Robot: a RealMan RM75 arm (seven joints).
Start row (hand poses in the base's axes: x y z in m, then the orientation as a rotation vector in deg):
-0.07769, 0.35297, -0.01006, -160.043, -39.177, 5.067
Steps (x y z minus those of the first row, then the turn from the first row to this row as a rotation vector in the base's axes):
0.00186, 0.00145, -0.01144, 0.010, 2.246, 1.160
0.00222, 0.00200, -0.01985, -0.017, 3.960, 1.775
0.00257, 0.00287, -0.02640, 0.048, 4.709, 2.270
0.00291, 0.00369, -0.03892, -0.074, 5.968, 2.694
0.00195, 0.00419, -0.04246, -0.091, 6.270, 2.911
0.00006, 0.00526, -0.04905, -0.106, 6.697, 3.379
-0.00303, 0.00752, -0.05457, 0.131, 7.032, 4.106
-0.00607, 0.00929, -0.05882, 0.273, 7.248, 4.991
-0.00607, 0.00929, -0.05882, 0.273, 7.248, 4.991
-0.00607, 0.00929, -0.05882, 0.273, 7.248, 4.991
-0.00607, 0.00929, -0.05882, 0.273, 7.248, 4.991
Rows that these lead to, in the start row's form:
-0.07583, 0.35442, -0.02150, -159.113, -40.259, 8.400
-0.07547, 0.35497, -0.02991, -158.483, -40.698, 10.892
-0.07512, 0.35584, -0.03646, -158.047, -41.189, 11.991
-0.07478, 0.35666, -0.04898, -157.655, -41.477, 13.846
-0.07574, 0.35716, -0.05252, -157.507, -41.704, 14.307
-0.07763, 0.35823, -0.05911, -157.230, -42.244, 14.986
-0.08072, 0.36049, -0.06463, -156.649, -43.125, 15.484
-0.08376, 0.36226, -0.06888, -156.128, -44.264, 15.887
-0.08376, 0.36226, -0.06888, -156.128, -44.264, 15.887
-0.08376, 0.36226, -0.06888, -156.128, -44.264, 15.887
-0.08376, 0.36226, -0.06888, -156.128, -44.264, 15.887

